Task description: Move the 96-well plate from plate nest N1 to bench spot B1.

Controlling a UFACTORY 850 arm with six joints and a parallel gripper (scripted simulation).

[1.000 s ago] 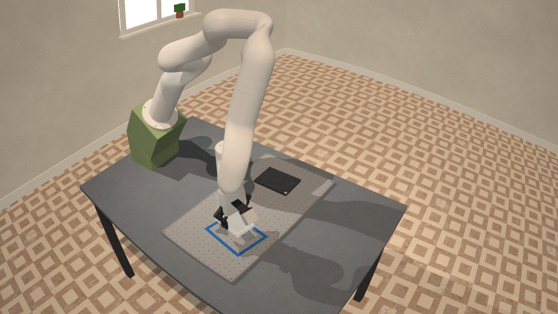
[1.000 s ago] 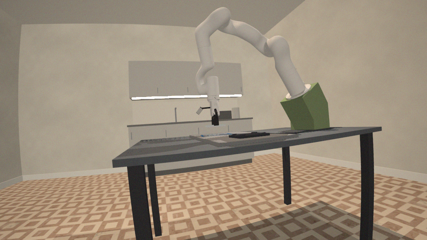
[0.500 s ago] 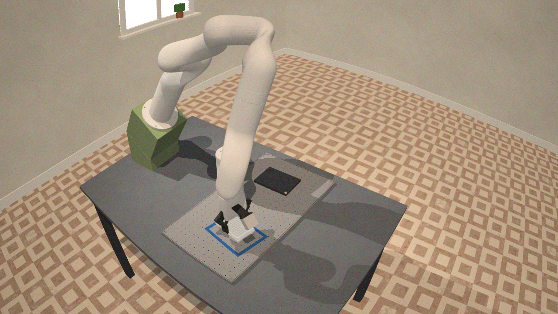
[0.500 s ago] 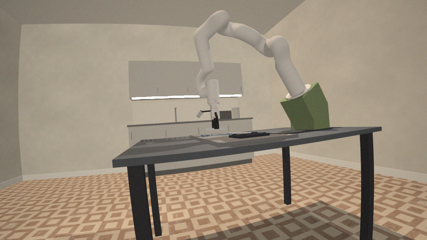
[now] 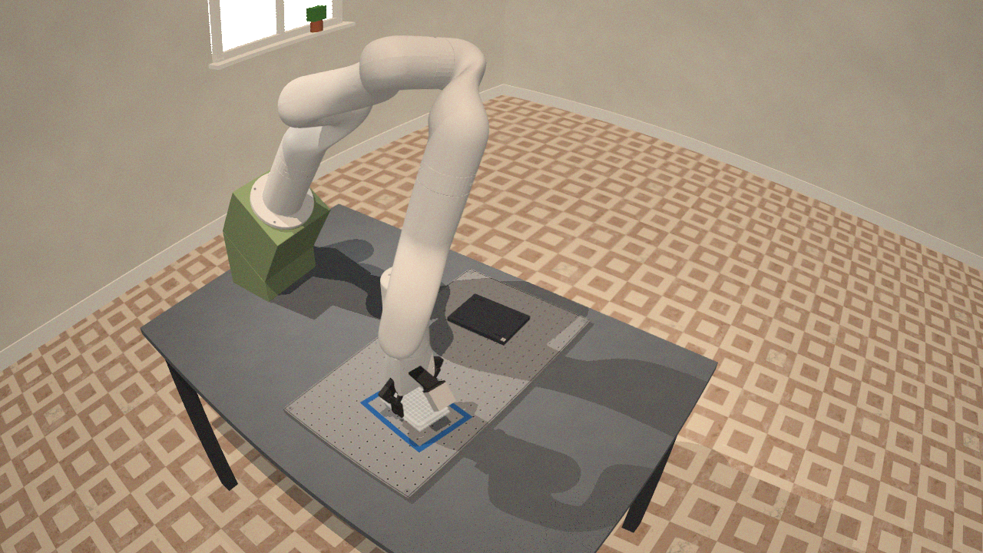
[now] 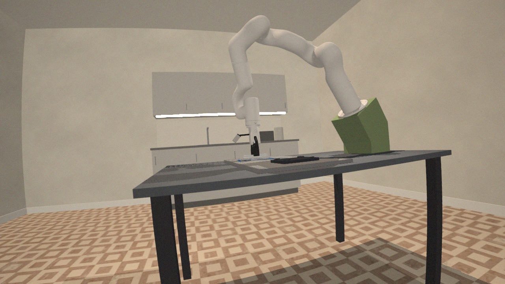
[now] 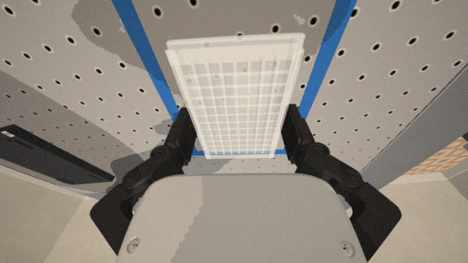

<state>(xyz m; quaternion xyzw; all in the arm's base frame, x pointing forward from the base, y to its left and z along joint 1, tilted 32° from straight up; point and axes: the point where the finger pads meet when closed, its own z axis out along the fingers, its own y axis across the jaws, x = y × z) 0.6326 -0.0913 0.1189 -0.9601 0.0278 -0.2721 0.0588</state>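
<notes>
Right now my hand is 10 mm above the 96-well plate. Round my hand: black plate nest: 100 mm behind, 340 mm to the left, 30 mm below; label: 20 mm behind, 300 mm to the left, 20 mm below.
</notes>
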